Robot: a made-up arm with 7 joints. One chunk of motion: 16 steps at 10 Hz.
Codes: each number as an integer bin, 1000 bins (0 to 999) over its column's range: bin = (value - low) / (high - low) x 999, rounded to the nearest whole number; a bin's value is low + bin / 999 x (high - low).
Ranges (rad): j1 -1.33..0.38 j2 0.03..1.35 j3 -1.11..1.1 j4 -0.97..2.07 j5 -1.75..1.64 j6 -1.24..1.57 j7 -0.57..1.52
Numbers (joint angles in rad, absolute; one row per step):
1: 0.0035 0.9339 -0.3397 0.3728 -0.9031 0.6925 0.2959
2: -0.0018 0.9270 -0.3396 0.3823 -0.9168 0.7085 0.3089
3: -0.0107 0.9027 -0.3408 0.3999 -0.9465 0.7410 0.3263
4: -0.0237 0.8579 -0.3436 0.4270 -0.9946 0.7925 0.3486
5: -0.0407 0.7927 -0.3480 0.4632 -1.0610 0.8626 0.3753
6: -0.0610 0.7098 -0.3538 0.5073 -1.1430 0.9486 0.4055
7: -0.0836 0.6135 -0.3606 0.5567 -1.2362 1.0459 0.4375
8: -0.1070 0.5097 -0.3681 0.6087 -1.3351 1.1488 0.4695
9: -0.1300 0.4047 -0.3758 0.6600 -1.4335 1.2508 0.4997
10: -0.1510 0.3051 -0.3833 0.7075 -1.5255 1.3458 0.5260
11: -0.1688 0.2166 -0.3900 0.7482 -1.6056 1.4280 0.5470
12: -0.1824 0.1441 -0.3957 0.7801 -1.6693 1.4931 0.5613
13: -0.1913 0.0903 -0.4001 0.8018 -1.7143 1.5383 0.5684
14: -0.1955 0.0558 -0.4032 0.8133 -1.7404 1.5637 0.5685
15: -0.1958 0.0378 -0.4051 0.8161 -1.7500 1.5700 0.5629
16: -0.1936 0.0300 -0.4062 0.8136 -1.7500 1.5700 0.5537
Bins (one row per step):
1: 779 684 348 441 250 687 414
2: 776 679 348 444 246 693 420
3: 771 660 348 450 237 704 428
4: 763 627 346 459 223 723 439
5: 753 577 344 471 203 748 452
6: 741 514 342 485 179 778 466
7: 728 442 339 502 151 813 482
8: 714 363 335 519 122 849 497
9: 701 284 332 536 93 886 511
10: 689 208 328 551 66 919 524
11: 678 141 325 565 43 949 534
12: 670 86 323 575 24 972 541
13: 665 46 321 582 11 988 544
14: 663 20 319 586 3 997 544
15: 663 6 319 587 0 999 542
16: 664 0 318 586 0 999 537

